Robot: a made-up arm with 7 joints.
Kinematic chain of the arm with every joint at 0, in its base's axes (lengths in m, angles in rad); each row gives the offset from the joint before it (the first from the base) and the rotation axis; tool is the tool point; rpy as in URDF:
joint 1: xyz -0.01 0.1 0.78 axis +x
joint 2: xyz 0 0.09 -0.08 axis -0.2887 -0.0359 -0.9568
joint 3: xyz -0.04 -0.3 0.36 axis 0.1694 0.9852 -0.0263
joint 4: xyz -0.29 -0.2 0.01 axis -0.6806 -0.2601 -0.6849
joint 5: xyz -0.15 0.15 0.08 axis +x
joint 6: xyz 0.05 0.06 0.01 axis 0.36 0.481 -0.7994
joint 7: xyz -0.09 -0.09 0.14 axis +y
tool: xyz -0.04 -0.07 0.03 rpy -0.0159 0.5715 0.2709
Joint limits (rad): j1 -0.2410..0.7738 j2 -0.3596..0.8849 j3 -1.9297..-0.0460 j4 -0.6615..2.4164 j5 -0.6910..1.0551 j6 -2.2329..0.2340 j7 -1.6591..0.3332
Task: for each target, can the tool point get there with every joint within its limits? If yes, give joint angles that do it. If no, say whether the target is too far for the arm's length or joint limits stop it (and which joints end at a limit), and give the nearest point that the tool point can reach.
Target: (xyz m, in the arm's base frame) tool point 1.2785 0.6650 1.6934
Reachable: no: too far | nearest point 0.2961 -0.0443 1.1386 | short by 1.333 m
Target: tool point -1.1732 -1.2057 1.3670
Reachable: no: too far | nearest point -0.6744 -0.5469 1.0708 | short by 0.878 m
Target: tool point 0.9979 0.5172 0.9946
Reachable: no: joint limits stop it (at a limit: joint 1, joint 2, joint 3, joint 5, joint 6) | nearest point 0.2778 0.0333 0.9949 | short by 0.868 m
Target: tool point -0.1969 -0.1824 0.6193
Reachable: yes | joints 0.3418 -0.2635 -0.7979 1.4975 0.6600 -0.5549 -1.0814
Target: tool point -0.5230 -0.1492 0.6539
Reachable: yes | joints 0.5631 -0.0540 -1.0727 0.1067 -0.4811 -1.0013 0.0585
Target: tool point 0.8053 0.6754 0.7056
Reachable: no: joint limits stop it (at a limit: joint 1, joint 2, joint 3, joint 6) | nearest point 0.2571 0.0514 0.5927 | short by 0.838 m
